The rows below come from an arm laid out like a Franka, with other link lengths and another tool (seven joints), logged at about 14 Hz.
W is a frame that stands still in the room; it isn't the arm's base.
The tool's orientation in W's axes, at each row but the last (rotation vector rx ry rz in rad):
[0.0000 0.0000 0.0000]
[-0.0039 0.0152 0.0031]
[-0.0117 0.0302 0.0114]
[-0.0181 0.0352 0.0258]
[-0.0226 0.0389 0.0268]
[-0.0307 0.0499 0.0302]
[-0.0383 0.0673 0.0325]
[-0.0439 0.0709 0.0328]
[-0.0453 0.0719 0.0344]
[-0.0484 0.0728 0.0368]
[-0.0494 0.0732 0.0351]
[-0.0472 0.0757 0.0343]
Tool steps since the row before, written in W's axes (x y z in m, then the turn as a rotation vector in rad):
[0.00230 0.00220 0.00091 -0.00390 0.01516 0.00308]
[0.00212 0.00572 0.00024 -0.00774 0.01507 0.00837]
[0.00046 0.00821 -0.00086 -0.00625 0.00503 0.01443]
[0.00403 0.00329 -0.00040 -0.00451 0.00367 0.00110]
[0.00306 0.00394 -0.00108 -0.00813 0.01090 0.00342]
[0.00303 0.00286 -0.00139 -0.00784 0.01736 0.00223]
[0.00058 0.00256 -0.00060 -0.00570 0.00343 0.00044]
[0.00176 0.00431 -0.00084 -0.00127 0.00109 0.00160]
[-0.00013 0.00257 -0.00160 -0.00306 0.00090 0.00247]
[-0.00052 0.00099 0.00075 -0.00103 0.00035 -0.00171]
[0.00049 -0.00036 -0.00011 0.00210 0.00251 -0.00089]
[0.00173 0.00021 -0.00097 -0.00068 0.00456 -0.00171]
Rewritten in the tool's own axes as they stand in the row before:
[0.00230 0.00220 0.00091 -0.00390 0.01516 0.00308]
[0.00213 0.00571 0.00029 -0.00782 0.01506 0.00831]
[0.00058 0.00821 -0.00075 -0.00663 0.00494 0.01429]
[0.00412 0.00319 -0.00020 -0.00445 0.00377 0.00101]
[0.00320 0.00388 -0.00087 -0.00797 0.01104 0.00335]
[0.00318 0.00281 -0.00115 -0.00743 0.01752 0.00238]
[0.00070 0.00256 -0.00046 -0.00561 0.00360 0.00019]
[0.00195 0.00428 -0.00052 -0.00135 0.00106 0.00155]
[0.00007 0.00264 -0.00148 -0.00320 0.00090 0.00229]
[-0.00054 0.00097 0.00076 -0.00089 0.00047 -0.00176]
[0.00048 -0.00037 -0.00009 0.00224 0.00247 -0.00061]
[0.00180 0.00019 -0.00083 -0.00040 0.00466 -0.00153]

